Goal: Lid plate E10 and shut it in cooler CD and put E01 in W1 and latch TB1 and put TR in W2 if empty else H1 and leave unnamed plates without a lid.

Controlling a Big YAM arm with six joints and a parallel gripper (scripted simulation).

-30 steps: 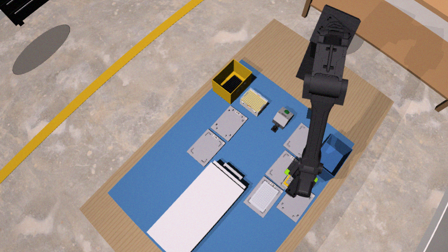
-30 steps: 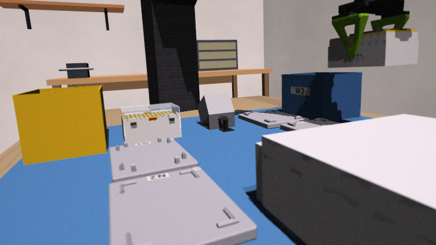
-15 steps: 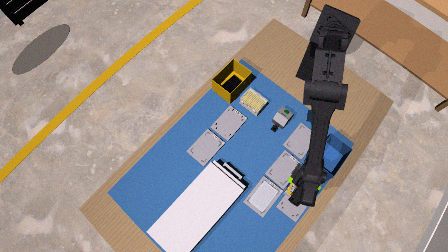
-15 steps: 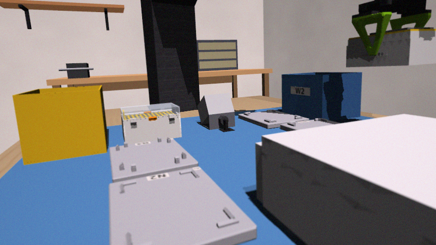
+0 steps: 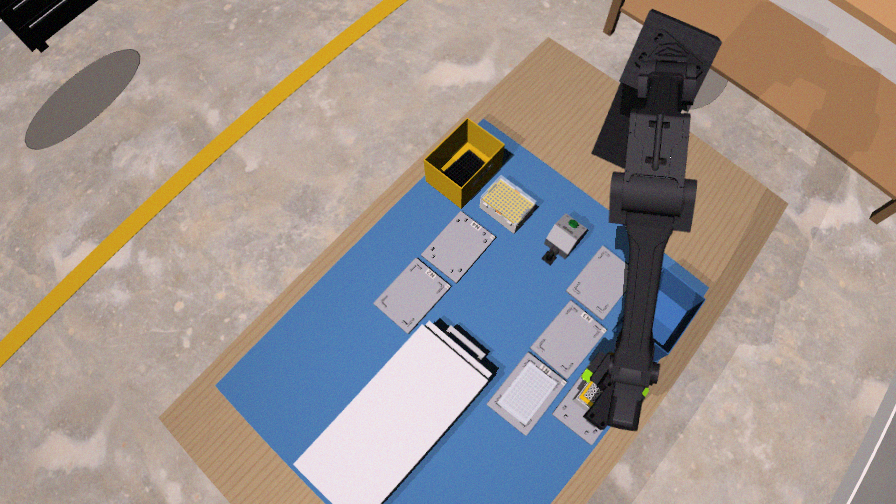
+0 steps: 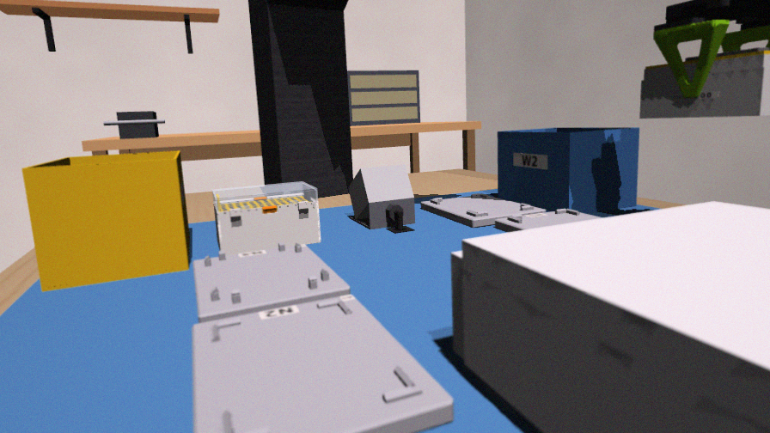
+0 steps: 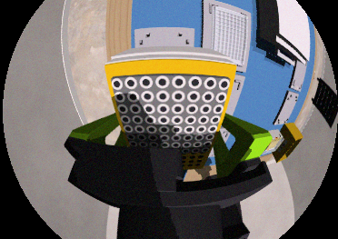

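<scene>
My gripper is now 1 cm short of the nest H1, 2 cm to the right of it and 16 cm above it. Round my hand: tip rack TR (1 cm to the right, 1 cm above); then lid park LP (21 cm behind, 20 cm to the right, 16 cm below); then blue bin W2 (25 cm behind, 5 cm to the right, 13 cm below).
</scene>
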